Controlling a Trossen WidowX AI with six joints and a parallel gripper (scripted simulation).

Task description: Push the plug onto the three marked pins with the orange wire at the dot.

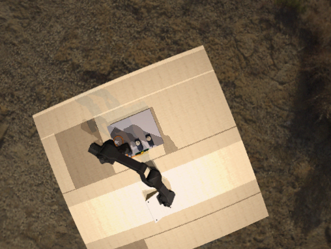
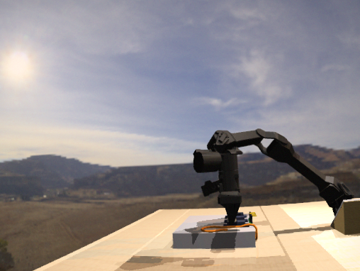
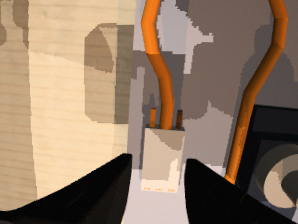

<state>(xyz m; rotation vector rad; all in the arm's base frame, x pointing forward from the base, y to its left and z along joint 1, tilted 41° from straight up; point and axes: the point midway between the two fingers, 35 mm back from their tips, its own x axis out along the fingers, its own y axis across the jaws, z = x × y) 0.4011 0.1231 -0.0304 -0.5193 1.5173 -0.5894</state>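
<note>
My gripper tip is now 70 mm past the yellow band, 140 mm to the left of it and 10 mm below it. Also, from my gripper tip: grey holder (90 mm ahead, 140 mm to the right, 40 mm below).
</note>
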